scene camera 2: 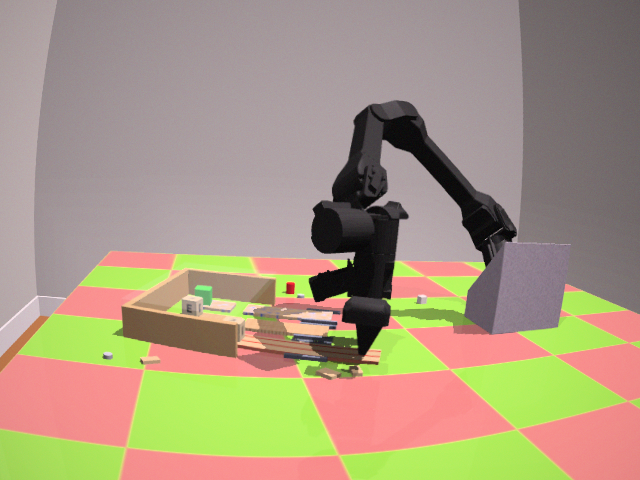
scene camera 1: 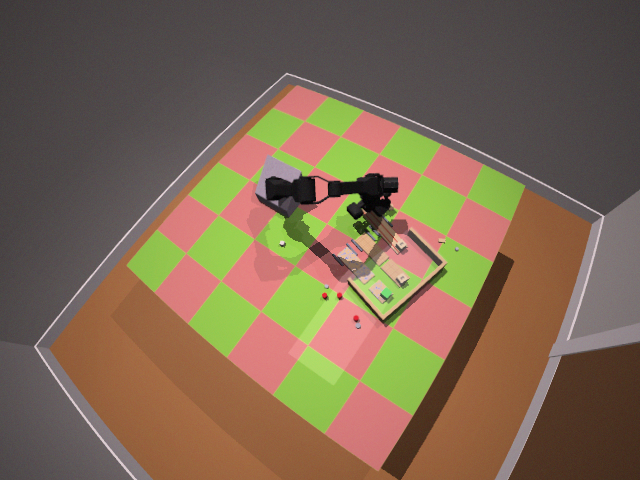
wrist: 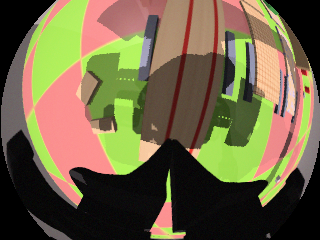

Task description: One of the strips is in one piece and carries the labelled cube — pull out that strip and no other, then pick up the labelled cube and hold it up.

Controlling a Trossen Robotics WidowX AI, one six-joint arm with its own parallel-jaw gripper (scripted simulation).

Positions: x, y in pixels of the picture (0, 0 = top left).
Labels:
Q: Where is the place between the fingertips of the gripper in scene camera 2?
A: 362, 354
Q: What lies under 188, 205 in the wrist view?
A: The gripper.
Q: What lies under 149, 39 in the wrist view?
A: A dark bar.

